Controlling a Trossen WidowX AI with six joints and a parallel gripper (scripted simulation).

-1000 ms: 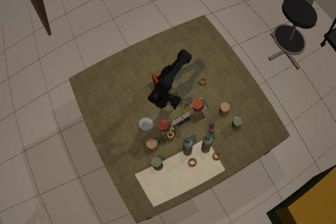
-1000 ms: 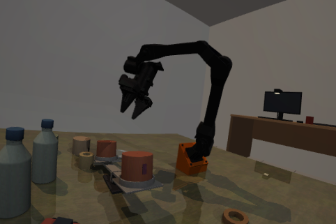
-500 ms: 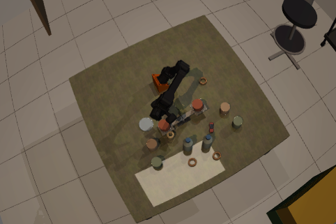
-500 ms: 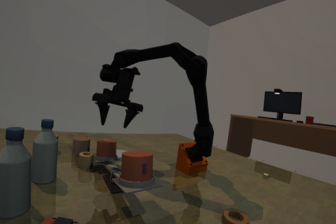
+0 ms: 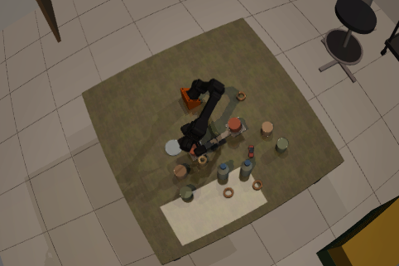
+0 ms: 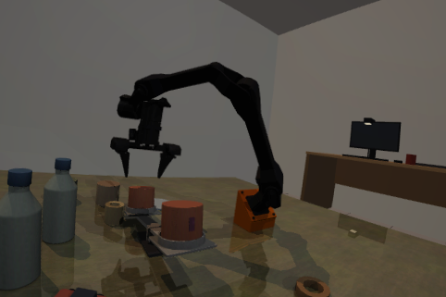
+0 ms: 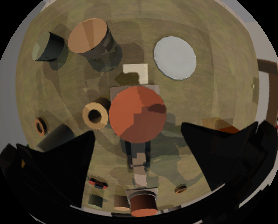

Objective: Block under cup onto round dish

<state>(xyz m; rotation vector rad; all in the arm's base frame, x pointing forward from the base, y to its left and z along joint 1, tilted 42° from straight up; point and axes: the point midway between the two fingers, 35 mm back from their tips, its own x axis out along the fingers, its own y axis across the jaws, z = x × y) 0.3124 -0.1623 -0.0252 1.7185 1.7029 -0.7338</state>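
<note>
My gripper tip is 6 cm above the cup and 2 cm to the left of it. From my gripper tip the other things lie so: small red object (28 cm to the left, 15 cm ahead, 11 cm below); then bluish block (8 cm below); then round dish (12 cm below, 10 cm to the right, 9 cm behind).
</note>
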